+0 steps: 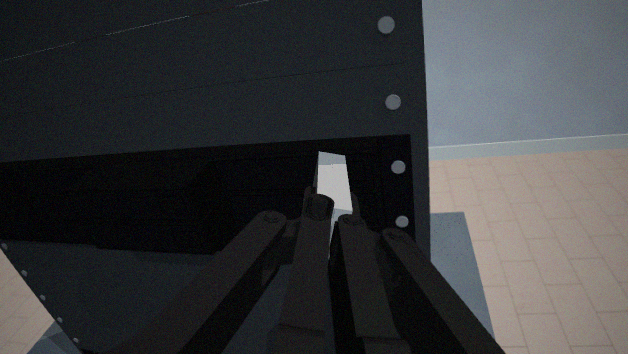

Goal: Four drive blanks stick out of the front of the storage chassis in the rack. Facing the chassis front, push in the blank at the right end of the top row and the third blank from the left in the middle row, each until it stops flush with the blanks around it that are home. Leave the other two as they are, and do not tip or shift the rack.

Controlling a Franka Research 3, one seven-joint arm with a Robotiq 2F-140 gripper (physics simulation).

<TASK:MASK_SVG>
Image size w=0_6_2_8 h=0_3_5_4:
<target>dark rack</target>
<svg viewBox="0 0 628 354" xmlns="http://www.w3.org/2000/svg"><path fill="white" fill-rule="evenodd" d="M328 276L323 332L325 332L324 354L336 354ZM292 264L280 265L278 273L221 354L272 354ZM0 0L0 249L81 354L103 354L139 334L260 212L272 210L282 213L286 216L287 220L299 218L304 190L308 186L313 186L319 151L345 155L350 192L353 192L358 198L360 216L366 222L367 229L382 234L382 231L386 228L400 229L413 239L431 261L428 120L422 0Z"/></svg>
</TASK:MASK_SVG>
